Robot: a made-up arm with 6 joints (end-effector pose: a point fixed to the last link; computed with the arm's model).
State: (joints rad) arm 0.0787 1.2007 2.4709 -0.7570 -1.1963 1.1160
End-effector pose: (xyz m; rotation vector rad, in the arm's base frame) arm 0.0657 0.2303 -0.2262 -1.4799 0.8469 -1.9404
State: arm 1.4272 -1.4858 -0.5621 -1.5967 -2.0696 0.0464
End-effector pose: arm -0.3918 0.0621 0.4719 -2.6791 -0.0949 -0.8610
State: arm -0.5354 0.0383 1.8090 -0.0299 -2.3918 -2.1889
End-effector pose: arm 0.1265 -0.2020 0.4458 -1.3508 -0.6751 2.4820
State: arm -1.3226 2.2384 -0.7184 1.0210 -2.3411 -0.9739
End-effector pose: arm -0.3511 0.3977 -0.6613 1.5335 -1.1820 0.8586
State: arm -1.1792 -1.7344 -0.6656 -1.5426 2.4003 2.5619
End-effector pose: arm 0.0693 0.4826 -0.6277 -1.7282 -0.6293 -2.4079
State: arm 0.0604 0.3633 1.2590 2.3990 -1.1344 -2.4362
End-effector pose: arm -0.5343 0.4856 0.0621 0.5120 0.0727 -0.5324
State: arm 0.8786 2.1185 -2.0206 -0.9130 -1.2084 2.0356
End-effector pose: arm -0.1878 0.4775 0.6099 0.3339 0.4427 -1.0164
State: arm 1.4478 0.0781 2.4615 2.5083 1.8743 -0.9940
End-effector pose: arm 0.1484 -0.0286 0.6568 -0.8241 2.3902 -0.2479
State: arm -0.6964 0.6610 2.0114 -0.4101 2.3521 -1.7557
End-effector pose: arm -0.0201 -0.6795 0.0331 -0.9570 -2.1492 0.6255
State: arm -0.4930 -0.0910 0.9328 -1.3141 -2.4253 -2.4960
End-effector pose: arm -0.3786 0.2955 0.5728 -1.8858 0.6316 1.6154
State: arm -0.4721 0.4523 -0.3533 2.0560 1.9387 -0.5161
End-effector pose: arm 0.3293 0.2042 0.0436 -1.4194 1.4686 1.3109
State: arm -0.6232 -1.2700 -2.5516 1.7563 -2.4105 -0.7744
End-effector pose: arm -0.4030 -0.4020 -0.3747 -1.4863 -1.1034 -0.1510
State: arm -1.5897 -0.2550 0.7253 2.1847 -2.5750 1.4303
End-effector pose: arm -0.2536 -0.0242 -0.2894 2.2921 -0.0257 -1.2735
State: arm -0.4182 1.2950 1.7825 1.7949 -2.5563 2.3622
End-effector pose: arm -0.4390 0.4368 -0.1813 -0.6651 -1.2715 -1.0756
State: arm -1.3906 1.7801 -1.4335 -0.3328 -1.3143 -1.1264
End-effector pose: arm 0.1461 0.0814 -0.3502 0.4262 2.0891 -2.2934
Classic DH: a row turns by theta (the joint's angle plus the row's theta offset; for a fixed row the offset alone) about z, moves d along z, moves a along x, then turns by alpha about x. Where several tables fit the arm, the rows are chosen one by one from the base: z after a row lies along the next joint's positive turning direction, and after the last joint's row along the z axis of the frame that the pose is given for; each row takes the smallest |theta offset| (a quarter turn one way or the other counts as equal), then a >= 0, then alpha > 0; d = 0 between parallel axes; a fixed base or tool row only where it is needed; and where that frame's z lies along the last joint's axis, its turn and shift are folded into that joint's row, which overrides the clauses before.
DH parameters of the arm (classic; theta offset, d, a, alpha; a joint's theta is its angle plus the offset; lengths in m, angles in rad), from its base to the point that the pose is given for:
base (fixed): 1.5708 0.06 0 1.5708
joint 1: -1.5708 -0.21 0.11 1.5708
joint 2: 0 -0.24 0.01 -1.5708
joint 3: 0 0.02 -0.1 -1.5708
joint 4: 0 0.1 -0.3 -1.5708
joint 5: 0 -0.17 0.07 1.5708
joint 6: 1.5708 -0.2 0.31 -1.5708
tool (fixed): 3.1416 0.01 0 0

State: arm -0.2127 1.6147 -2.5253 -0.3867 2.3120 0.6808
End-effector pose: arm 0.3318 0.1438 -0.2382 0.4441 -0.2122 1.2961
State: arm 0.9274 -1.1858 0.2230 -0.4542 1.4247 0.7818
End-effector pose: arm 0.2302 -0.0652 0.5311 -0.5561 1.1844 0.4677
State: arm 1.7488 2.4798 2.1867 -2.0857 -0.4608 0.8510
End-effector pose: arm 0.0605 0.1463 0.5056 -0.3173 1.6325 0.0287
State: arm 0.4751 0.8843 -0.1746 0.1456 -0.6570 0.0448
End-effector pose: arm -0.4660 0.2390 0.1538 0.9205 -0.7280 -0.0008
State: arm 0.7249 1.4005 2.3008 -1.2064 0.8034 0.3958
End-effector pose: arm -0.1724 0.4796 -0.3117 2.5797 -0.8639 -0.0744
